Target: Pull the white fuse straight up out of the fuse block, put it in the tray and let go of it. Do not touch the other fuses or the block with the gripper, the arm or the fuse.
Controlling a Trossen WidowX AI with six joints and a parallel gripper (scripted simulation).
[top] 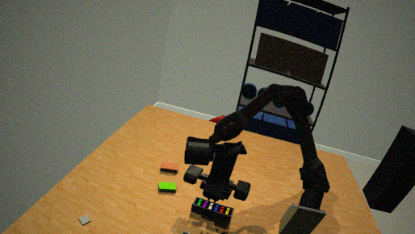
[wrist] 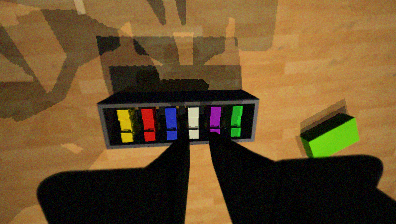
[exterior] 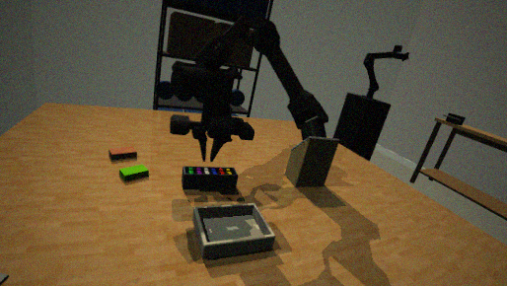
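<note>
The white fuse is 40 mm below my gripper tip. The rest, counted from my gripper tip: grey tray 30 mm behind, 180 mm to the left, 60 mm below; then purple fuse 20 mm ahead, 40 mm below; then blue fuse 20 mm behind, 40 mm below.
</note>
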